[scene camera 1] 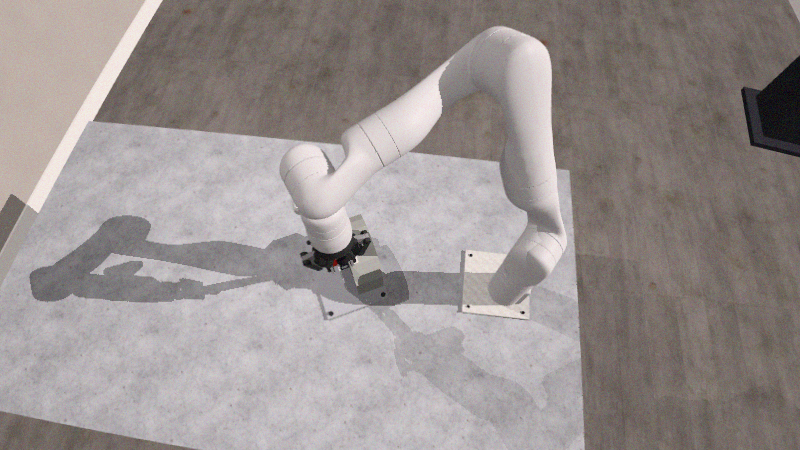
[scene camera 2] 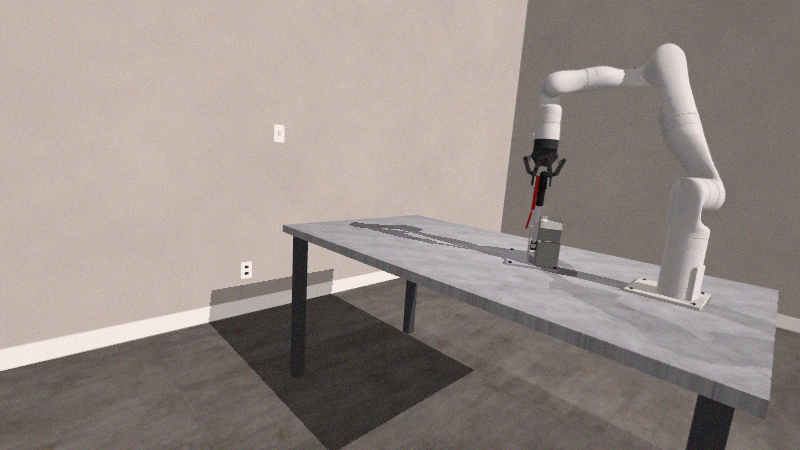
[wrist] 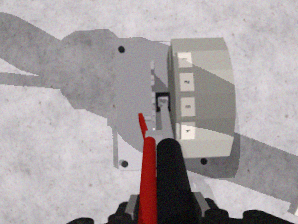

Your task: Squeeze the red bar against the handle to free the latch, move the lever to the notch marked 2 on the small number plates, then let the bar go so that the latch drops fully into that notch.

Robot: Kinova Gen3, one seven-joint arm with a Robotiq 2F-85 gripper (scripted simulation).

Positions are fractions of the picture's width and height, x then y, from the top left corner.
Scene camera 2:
my gripper: 0.68,0.42
grey lever housing: 0.69,0.51
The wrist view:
grey lever housing: 0.67,0.33
